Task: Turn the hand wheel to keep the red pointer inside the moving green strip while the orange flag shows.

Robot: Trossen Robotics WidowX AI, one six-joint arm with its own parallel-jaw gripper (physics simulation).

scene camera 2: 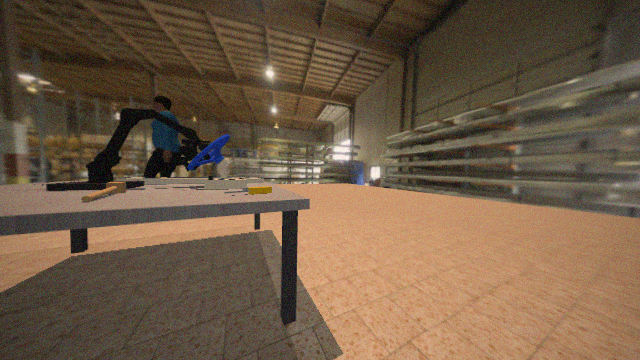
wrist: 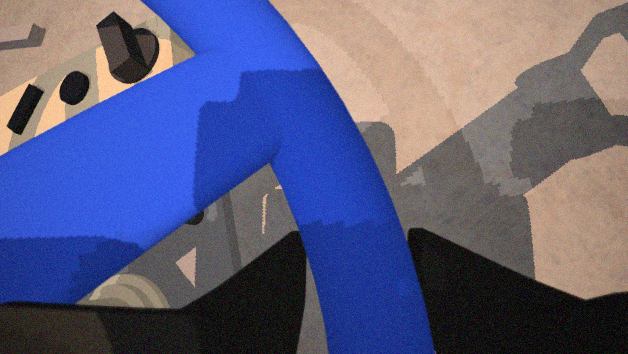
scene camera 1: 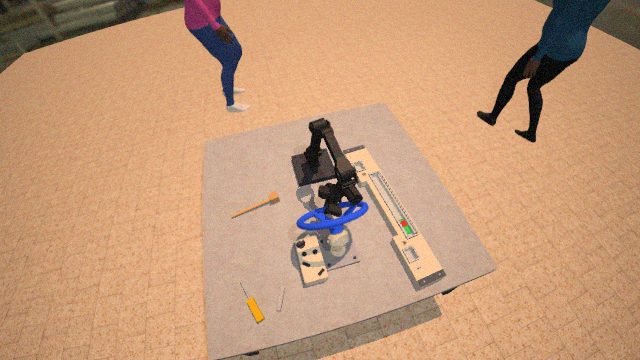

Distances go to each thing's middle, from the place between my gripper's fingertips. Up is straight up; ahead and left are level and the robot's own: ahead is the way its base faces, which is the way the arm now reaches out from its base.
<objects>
Now: the blue hand wheel (scene camera 1: 335, 226) 11 cm above my hand and 9 cm ahead of it. Round my hand: beige block (scene camera 1: 311, 273) 17 cm ahead, 13 cm to the right, 7 cm below.
</objects>
